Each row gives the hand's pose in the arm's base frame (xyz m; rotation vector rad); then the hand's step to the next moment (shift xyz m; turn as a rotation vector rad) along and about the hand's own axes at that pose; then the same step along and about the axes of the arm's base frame.
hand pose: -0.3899 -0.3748 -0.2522 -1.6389 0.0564 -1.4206
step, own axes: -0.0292 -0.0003 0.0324 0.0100 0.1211 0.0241
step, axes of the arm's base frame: 0.0160 0.0362 -0.0183 0.0842 -0.0595 -0.0687
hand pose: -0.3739 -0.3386 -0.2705 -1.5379 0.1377 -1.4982
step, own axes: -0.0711 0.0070 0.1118 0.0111 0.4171 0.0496
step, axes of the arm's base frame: 0.0785 0.1017 -0.0330 0.2569 -0.2072 -0.2601
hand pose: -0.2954 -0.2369 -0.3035 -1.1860 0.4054 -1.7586
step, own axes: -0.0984 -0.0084 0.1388 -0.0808 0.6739 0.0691
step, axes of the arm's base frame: 0.1224 0.1170 0.0188 0.4141 -0.2545 -0.4787
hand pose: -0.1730 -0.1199 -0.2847 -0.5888 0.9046 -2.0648
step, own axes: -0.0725 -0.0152 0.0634 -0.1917 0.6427 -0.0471
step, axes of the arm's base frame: 0.0767 0.0400 0.0451 0.3869 -0.1051 -0.5397
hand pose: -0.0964 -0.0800 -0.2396 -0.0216 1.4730 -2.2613
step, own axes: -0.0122 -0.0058 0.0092 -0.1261 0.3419 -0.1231
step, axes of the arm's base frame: 0.0113 -0.0015 0.0117 0.2035 0.0380 -0.3242
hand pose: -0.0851 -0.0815 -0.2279 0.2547 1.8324 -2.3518
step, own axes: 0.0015 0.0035 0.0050 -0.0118 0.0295 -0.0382
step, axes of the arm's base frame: -0.0009 -0.0057 -0.0024 0.0196 0.0300 -0.0344
